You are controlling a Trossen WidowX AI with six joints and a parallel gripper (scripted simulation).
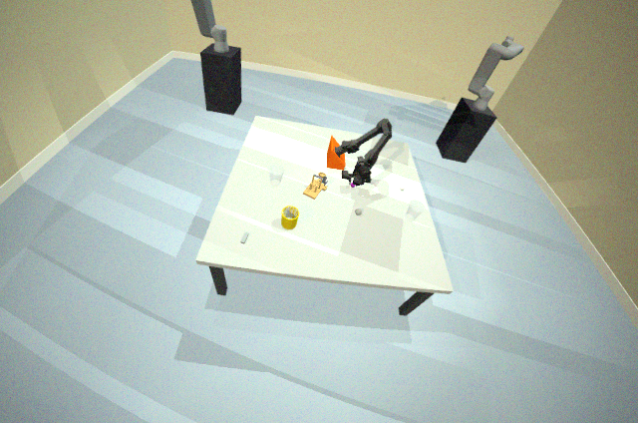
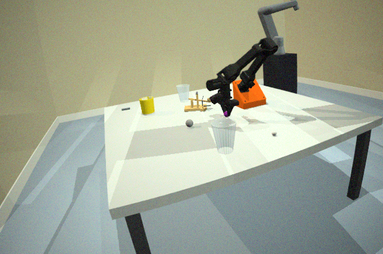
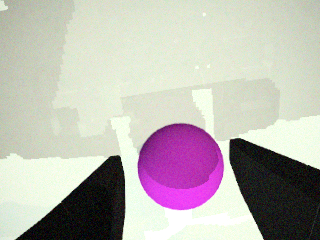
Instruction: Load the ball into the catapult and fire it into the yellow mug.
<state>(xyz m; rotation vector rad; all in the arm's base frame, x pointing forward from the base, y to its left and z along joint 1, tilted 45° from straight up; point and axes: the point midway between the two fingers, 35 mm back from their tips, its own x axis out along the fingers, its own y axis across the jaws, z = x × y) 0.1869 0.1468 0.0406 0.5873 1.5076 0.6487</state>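
The wooden catapult is 6 cm ahead of my gripper tip, 22 cm to the right of it and 4 cm above it. From my gripper tip the other things lie so: grey ball (23 cm ahead, 3 cm to the left, 1 cm above); then small white ball (6 cm behind, 35 cm to the left); then purple ball (1 cm above).
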